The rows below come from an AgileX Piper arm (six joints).
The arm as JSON. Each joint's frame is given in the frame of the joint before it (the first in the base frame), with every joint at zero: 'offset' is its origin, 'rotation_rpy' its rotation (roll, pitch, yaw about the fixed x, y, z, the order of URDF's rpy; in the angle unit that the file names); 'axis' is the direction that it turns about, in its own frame. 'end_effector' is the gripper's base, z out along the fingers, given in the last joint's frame.
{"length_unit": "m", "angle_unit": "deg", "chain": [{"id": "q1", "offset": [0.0, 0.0, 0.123], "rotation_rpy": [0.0, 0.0, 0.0], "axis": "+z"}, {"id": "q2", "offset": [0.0, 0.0, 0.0], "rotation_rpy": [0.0, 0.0, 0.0], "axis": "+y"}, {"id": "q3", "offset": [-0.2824, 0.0, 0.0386], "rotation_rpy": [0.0, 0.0, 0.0], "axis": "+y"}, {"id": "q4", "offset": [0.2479, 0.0, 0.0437], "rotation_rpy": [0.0, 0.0, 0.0], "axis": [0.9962, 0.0, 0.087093]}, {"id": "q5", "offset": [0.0, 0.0, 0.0], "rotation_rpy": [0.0, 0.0, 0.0], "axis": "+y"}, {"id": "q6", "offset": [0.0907, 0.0, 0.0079], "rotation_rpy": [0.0, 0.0, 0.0], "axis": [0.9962, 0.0, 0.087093]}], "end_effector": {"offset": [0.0, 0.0, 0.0], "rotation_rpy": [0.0, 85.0, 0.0]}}
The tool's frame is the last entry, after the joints.
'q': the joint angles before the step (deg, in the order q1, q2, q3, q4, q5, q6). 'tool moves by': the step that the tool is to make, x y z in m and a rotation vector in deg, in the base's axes. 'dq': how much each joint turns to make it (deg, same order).
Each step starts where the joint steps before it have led.
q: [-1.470, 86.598, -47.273, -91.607, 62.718, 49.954]
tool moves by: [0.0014, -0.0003, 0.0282, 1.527, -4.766, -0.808]
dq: [-0.087, -2.472, -4.335, 2.867, -0.237, -2.345]
